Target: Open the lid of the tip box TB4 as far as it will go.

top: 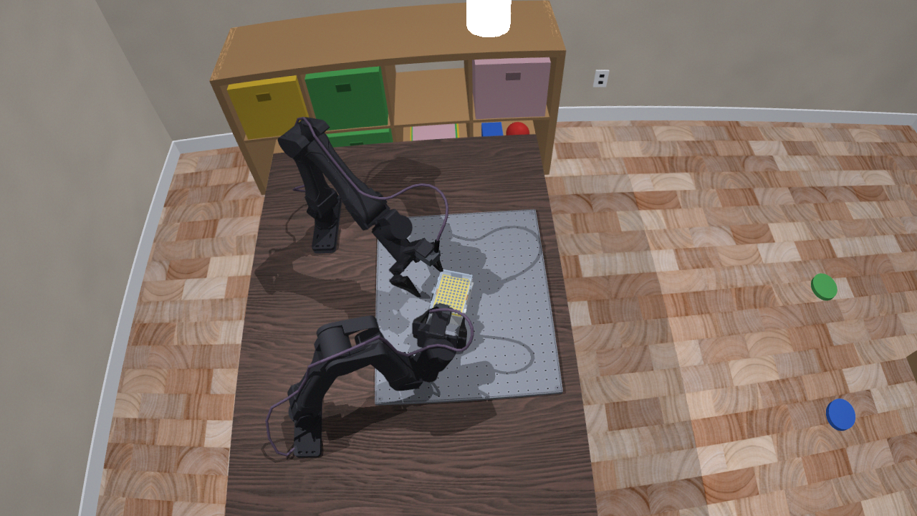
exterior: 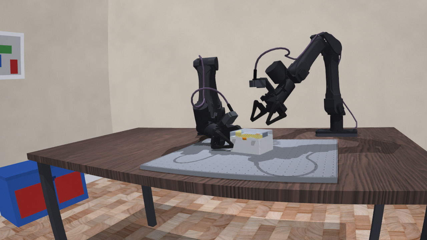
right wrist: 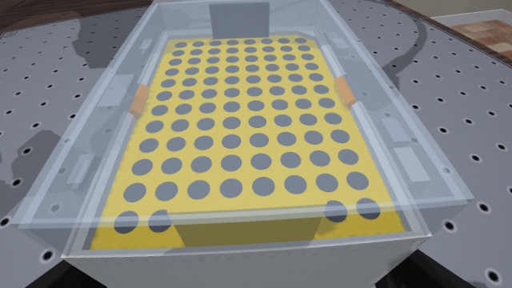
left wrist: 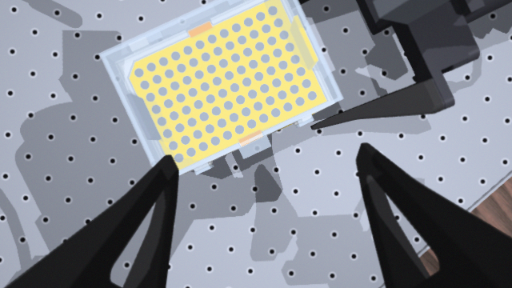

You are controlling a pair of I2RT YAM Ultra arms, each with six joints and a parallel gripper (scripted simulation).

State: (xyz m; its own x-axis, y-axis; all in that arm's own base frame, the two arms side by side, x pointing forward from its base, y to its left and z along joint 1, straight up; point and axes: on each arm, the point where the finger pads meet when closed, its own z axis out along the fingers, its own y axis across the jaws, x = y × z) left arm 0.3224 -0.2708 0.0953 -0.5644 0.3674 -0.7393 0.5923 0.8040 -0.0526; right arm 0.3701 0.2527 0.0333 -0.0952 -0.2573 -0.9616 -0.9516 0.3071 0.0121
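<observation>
The tip box TB4 is 60 mm ahead of my left hand, 50 mm below it and 20 mm to the right of it. The rest, counted from my left hand: yellow tip box insert 60 mm ahead, 40 mm below, 20 mm to the right.
Right now the tip box TB4 is 2 cm ahead of my right hand, 5 cm to the left of it and 2 cm above it. From my right hand the other things lie so: yellow tip box insert 2 cm ahead, 5 cm to the left, 3 cm above.
</observation>
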